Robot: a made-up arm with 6 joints.
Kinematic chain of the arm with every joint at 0, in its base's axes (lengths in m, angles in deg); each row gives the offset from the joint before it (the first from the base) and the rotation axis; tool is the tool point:
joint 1: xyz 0 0 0.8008 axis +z
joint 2: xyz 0.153 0 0 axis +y
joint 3: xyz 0 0 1.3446 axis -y
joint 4: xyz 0 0 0.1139 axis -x
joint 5: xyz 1.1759 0 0 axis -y
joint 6: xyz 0.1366 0 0 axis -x
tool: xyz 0 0 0
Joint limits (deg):
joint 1: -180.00..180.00
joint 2: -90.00..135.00
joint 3: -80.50..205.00
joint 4: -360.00..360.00
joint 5: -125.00..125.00
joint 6: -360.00..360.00
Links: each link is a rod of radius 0.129 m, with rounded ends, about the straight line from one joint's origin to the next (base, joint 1, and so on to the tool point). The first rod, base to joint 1, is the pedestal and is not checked.
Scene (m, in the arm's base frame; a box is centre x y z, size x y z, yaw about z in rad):
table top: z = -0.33
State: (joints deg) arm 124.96 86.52 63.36 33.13 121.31 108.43
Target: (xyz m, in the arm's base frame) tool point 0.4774 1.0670 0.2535
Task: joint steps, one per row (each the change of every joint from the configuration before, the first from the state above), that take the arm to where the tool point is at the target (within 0.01 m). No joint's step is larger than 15 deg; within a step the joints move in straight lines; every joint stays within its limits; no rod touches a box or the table.
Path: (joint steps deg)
1: -7.77 -2.58 -13.64 0.16 0.46 0.00
2: -7.77 -2.57 -13.64 0.17 0.46 0.00
3: -7.77 -2.58 -13.63 0.16 0.46 0.00
4: -7.77 -2.58 -13.64 0.16 0.47 0.00
5: -7.77 -2.57 -13.64 0.16 0.46 0.00
6: -7.78 -2.58 -13.64 0.17 0.46 0.00
7: -7.77 -2.58 -13.63 0.16 0.46 0.00
8: -7.77 -2.57 -13.64 0.16 0.46 0.00

